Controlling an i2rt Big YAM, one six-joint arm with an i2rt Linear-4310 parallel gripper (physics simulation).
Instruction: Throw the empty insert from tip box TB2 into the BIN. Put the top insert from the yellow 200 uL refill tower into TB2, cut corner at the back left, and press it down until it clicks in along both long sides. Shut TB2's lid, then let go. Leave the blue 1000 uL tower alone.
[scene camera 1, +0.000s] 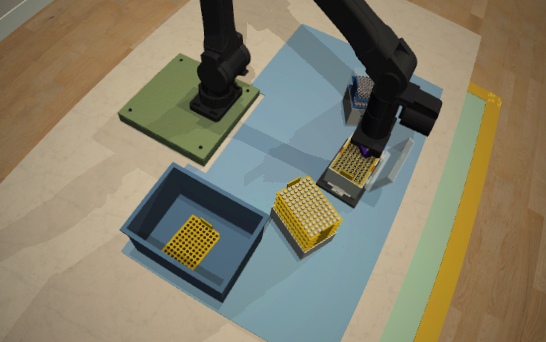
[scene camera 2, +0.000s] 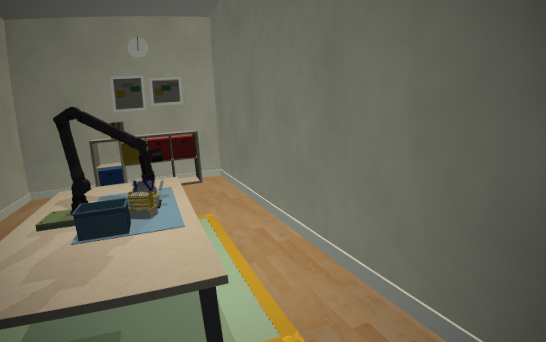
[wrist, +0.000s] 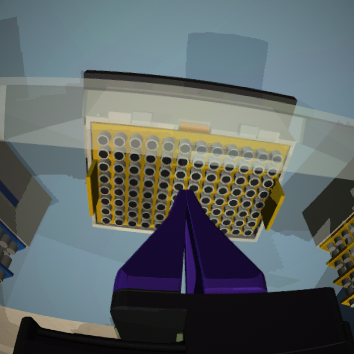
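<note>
TB2 holds a yellow insert with rows of grey tips; its end tabs stick up at the short sides. Whether both long sides are clicked in, and where the cut corner is, I cannot tell. The clear lid stands open. My gripper is shut and empty, its purple tips over the middle of the insert. An empty yellow insert lies in the BIN. The yellow tower stands between the BIN and TB2.
The blue tower stands on TB2's other side, close to the arm. The green base plate carries the arm's foot. The blue mat lies under the boxes, and the open lid leans outward near its edge.
</note>
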